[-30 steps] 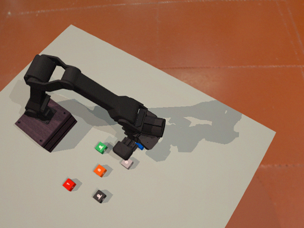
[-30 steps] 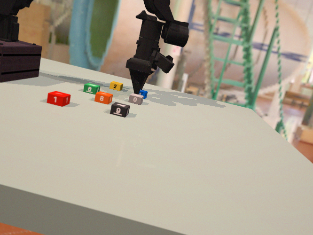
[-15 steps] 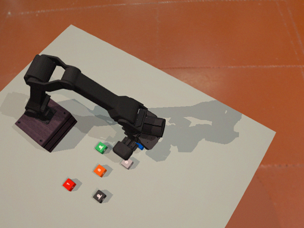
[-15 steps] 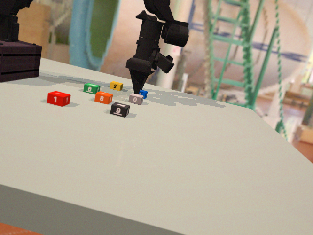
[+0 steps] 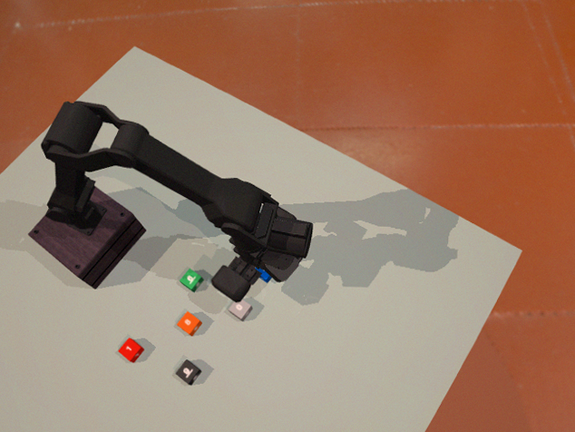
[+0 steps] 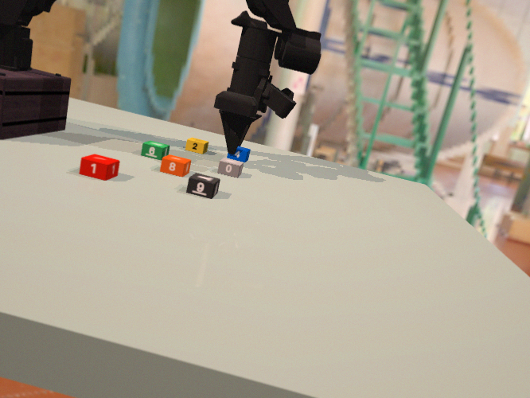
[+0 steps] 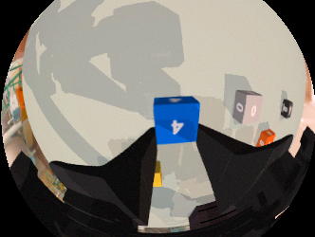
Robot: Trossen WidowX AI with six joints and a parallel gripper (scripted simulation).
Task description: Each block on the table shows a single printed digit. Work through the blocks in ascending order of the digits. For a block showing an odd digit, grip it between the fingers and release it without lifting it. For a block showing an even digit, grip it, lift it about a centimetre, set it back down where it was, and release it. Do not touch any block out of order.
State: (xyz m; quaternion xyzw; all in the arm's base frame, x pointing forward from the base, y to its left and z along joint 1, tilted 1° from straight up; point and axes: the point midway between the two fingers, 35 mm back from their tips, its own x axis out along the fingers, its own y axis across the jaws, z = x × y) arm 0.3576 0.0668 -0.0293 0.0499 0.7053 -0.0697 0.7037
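Right now my gripper tip is 10 mm short of the blue block. Round my gripper tip: yellow block: 60 mm behind, 40 mm to the left, 10 mm below; then green block: 120 mm behind, 80 mm to the right, 10 mm below; then grey block: 90 mm to the right, 10 mm below.
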